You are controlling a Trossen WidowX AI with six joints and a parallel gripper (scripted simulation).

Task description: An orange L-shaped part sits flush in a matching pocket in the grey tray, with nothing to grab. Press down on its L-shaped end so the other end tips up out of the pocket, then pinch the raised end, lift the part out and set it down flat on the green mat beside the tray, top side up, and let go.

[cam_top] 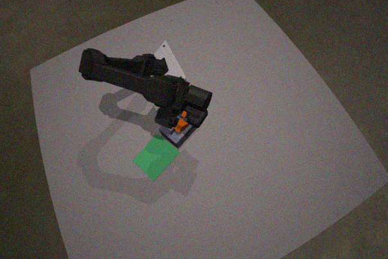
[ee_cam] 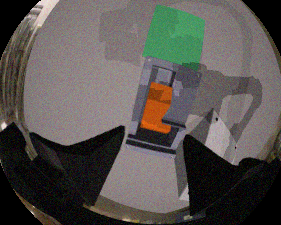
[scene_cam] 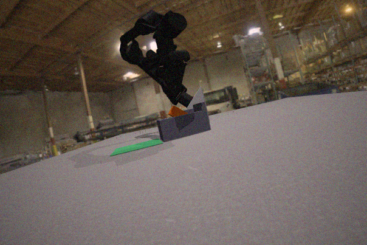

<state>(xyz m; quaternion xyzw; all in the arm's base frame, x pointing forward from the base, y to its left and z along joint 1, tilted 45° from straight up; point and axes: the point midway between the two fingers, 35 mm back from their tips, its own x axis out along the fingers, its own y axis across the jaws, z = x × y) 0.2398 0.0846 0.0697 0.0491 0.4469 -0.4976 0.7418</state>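
Now: gripper tip 10 cm above the orange L-shaped part, 2 cm past it and 1 cm to the right of it. Round my gripper tip: green mat (16 cm below, 14 cm to the right, 7 cm ahead).
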